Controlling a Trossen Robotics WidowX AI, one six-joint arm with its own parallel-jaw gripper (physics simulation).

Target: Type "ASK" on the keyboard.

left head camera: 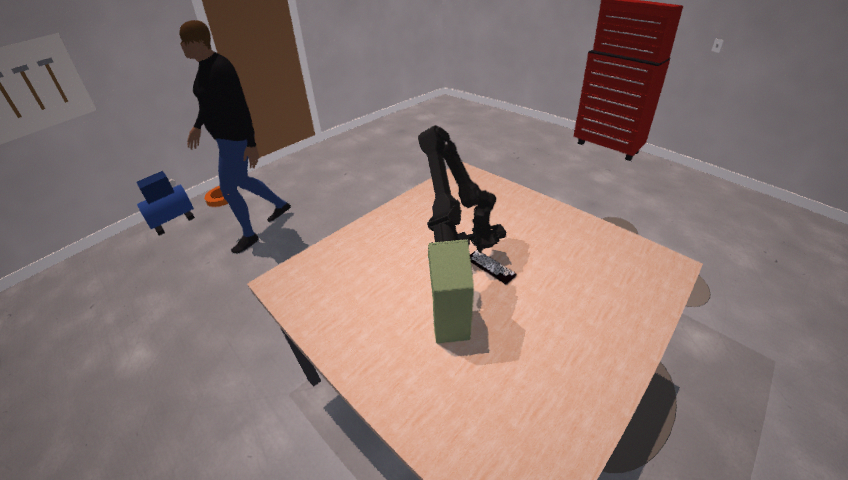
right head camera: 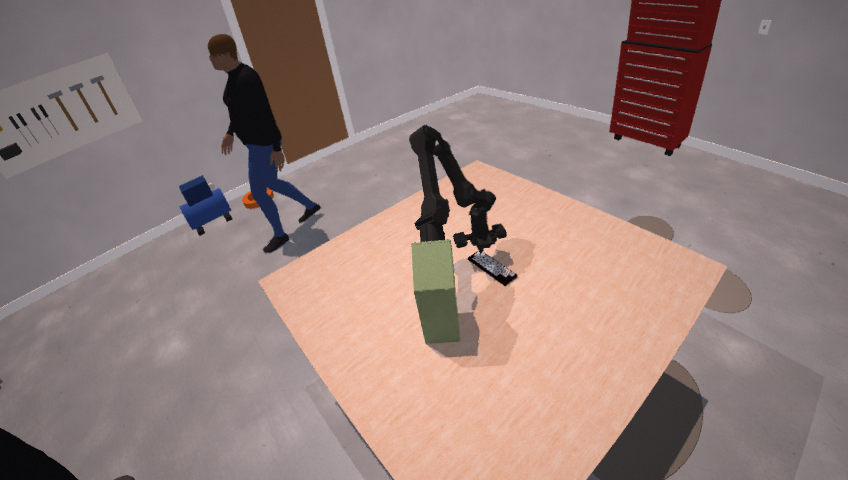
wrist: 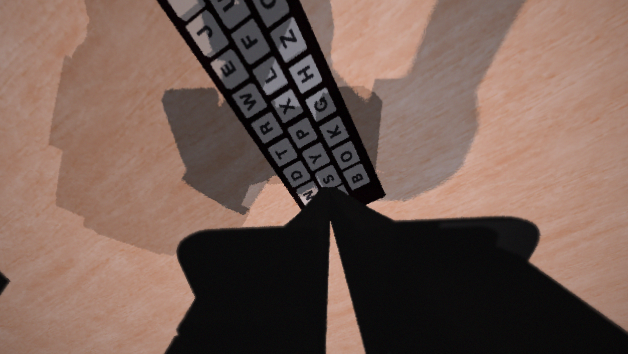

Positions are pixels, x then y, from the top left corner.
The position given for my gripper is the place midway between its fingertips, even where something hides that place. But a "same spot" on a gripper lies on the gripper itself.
Labels:
my gripper: left head camera 479,252; right head camera; wrist
same spot on my gripper: (wrist: 451,278) = (right head camera: 476,242)

